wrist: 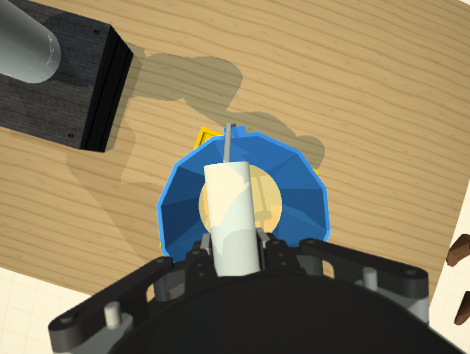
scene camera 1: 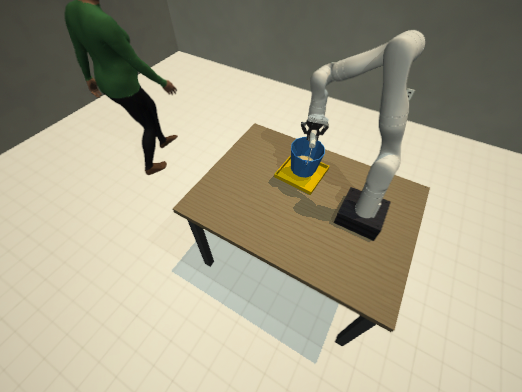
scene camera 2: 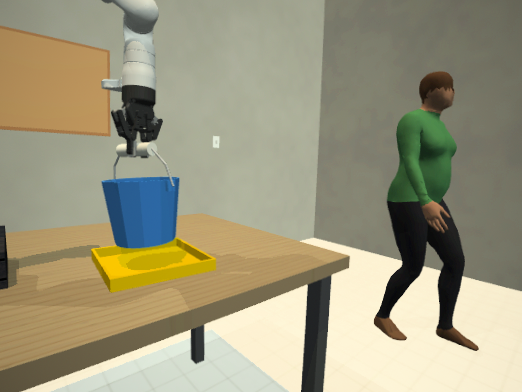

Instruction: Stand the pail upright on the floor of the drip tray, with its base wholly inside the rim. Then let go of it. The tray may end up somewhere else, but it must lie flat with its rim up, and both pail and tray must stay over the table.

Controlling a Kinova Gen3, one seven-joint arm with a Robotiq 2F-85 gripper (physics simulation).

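Places are measured from the arm's base along level axes (x ahead, y left, z up), in centimetres.
Pixels of known places: gripper, fingertip midpoint: point(wrist: 233, 242) point(scene camera 1: 312, 140) point(scene camera 2: 138, 157); arm's base, origin of the base link: point(wrist: 32, 53) point(scene camera 1: 364, 210).
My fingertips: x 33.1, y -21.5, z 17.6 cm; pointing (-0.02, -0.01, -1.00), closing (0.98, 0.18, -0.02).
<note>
For each thing: its top centre in the pictures, then the offset to it from my fingertips. Level surfaces: height alone.
- blue pail, middle of its top: point(wrist: 258, 254) point(scene camera 2: 142, 142) point(scene camera 1: 310, 134) dx +1.3, dy +0.6, dz +3.6 cm
- white handle grip, middle of its top: point(wrist: 235, 249) point(scene camera 2: 136, 142) point(scene camera 1: 313, 135) dx -0.1, dy +0.8, dz +3.6 cm
- yellow drip tray, middle of its top: point(wrist: 239, 208) point(scene camera 2: 151, 253) point(scene camera 1: 302, 169) dx +2.2, dy -1.3, dz -23.7 cm
- wooden table, its level: dz -26.5 cm
The blue pail point(scene camera 1: 305, 169) point(scene camera 2: 142, 212) point(wrist: 300, 190) hangs upright from its wire bail, with a pale round bottom seen inside. My gripper point(scene camera 1: 314, 134) point(scene camera 2: 138, 149) point(wrist: 233, 242) is shut on the white handle grip point(scene camera 1: 313, 140) point(scene camera 2: 121, 150) point(wrist: 230, 200) above the pail. The yellow drip tray point(scene camera 1: 309, 189) point(scene camera 2: 165, 276) point(wrist: 201, 134) lies flat on the table, rim up. In scene camera 2 the pail's base is a little above the tray, and a shadow falls on the tray floor. In the wrist view the pail hides most of the tray.
The wooden table point(scene camera 1: 240, 200) point(scene camera 2: 270, 255) point(wrist: 375, 100) carries the arm's black base block point(scene camera 1: 356, 226) point(scene camera 2: 3, 260) point(wrist: 75, 110), some way to one side of the tray. A person in green point(scene camera 1: 110, 65) point(scene camera 2: 425, 160) stands on the room floor beyond the table; brown shoes point(wrist: 459, 250) show at the wrist view's right edge.
</note>
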